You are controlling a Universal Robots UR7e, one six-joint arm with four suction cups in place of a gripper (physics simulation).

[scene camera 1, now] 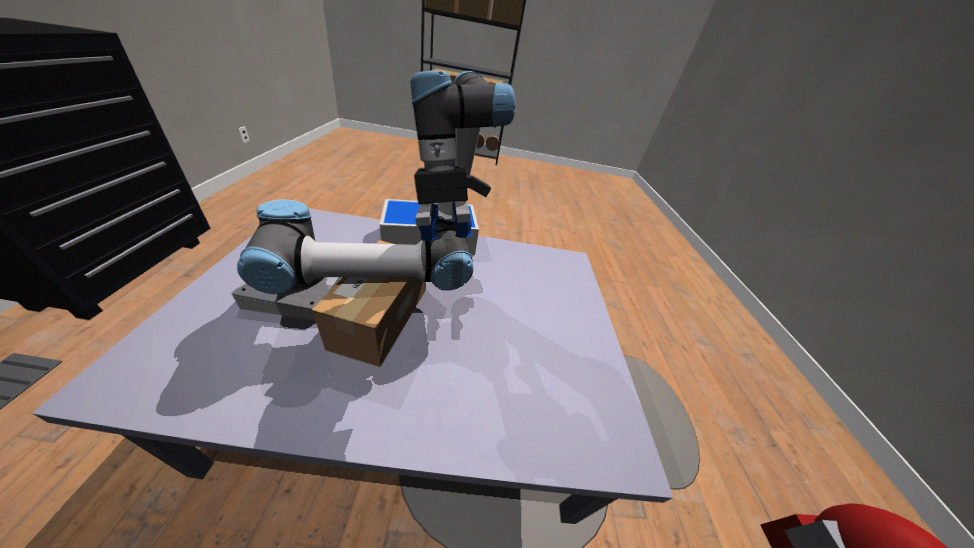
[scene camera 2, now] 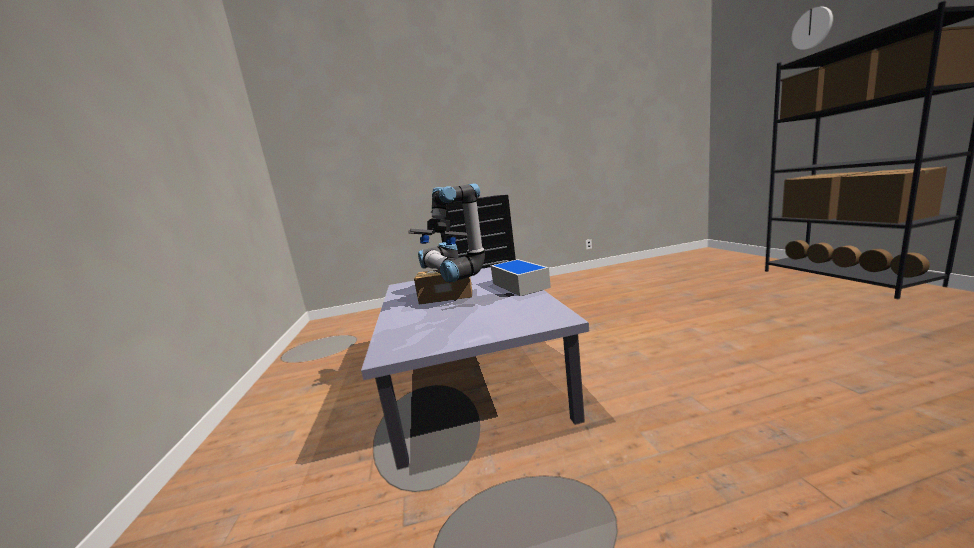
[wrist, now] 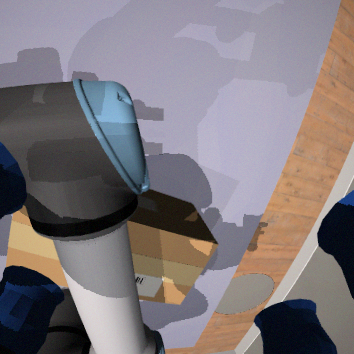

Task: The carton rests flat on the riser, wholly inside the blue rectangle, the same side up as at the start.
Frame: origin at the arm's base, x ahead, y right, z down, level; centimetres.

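Seen in the pictures: hand, its tool point: (scene camera 1: 446, 226) (scene camera 2: 437, 243) (wrist: 166, 269); arm's base, origin of its link: (wrist: 70, 310).
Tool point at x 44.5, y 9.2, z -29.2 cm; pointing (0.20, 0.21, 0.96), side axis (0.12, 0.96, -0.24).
Note:
Offsets run from my tool point to a thing's top centre. Level surfaces: height alone.
The brown carton @(dz +19.1, dx -17.3, dy -0.9 cm) (scene camera 1: 352, 333) (scene camera 2: 442, 289) (wrist: 170, 260) rests on the table beside the arm's base, partly hidden behind the arm's white link and elbow. Whether the arm touches it cannot be told. The pale grey riser @(dz +22.7, dx -11.1, dy -45.5 cm) (scene camera 1: 401, 233) (scene camera 2: 534, 280) stands at the table's back in scene camera 1. The blue rectangle @(dz +22.7, dx -11.1, dy -45.5 cm) (scene camera 1: 398, 212) (scene camera 2: 520, 266) on its top bears no carton. My suction gripper (scene camera 1: 444, 224) (scene camera 2: 437, 238) hangs above the arm's elbow, apart from the carton, and holds nothing. In the wrist view a dark blue suction cup (wrist: 295, 325) shows at the bottom right.
My own white link (scene camera 1: 364, 260) (scene camera 2: 434, 259) (wrist: 105, 280) and blue-capped elbow (scene camera 1: 452, 269) (wrist: 117, 135) lie low over the carton, below the gripper. The table @(dz +34.7 cm) (scene camera 1: 435, 422) (scene camera 2: 469, 333) carries the arm. A black drawer cabinet (scene camera 1: 81, 143) and a shelf rack (scene camera 2: 921, 136) stand farther off.

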